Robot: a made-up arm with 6 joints.
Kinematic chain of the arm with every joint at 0, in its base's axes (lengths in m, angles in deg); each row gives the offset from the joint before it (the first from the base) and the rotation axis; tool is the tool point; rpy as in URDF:
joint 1: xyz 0 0 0.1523 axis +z
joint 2: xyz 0 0 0 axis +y
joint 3: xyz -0.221 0 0.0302 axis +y
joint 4: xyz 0.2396 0 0.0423 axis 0.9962 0 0.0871
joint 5: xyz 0 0 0 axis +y
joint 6: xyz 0.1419 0 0.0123 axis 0.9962 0 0.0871
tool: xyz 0 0 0 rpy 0 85 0
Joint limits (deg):
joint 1: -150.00..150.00
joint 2: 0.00..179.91
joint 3: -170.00..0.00
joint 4: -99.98..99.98
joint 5: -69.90..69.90
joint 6: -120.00..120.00
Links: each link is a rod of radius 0.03 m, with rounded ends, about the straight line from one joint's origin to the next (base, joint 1, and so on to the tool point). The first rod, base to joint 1, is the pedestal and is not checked.
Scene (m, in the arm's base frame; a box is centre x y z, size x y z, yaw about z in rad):
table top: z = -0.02
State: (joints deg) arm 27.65 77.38 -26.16 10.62 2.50 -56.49
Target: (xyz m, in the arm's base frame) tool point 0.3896 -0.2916 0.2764
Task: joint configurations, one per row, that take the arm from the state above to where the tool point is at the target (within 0.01 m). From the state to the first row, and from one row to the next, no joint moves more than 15 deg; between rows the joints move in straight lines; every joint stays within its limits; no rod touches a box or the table.
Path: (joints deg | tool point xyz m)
1: 14.97 84.20 -38.38 11.23 -1.06 -56.49 | 0.3039 0.0807 0.1416
2: 2.28 91.01 -50.59 11.84 -4.62 -56.49 | 0.3659 0.0122 0.1764
3: -10.40 97.83 -62.81 12.45 -8.17 -56.49 | 0.4049 -0.0787 0.2107
4: -23.09 104.64 -75.03 13.06 -11.73 -56.49 | 0.4140 -0.1836 0.2443
5: -35.77 111.46 -87.25 13.67 -15.29 -56.49 | 0.3896 -0.2916 0.2764

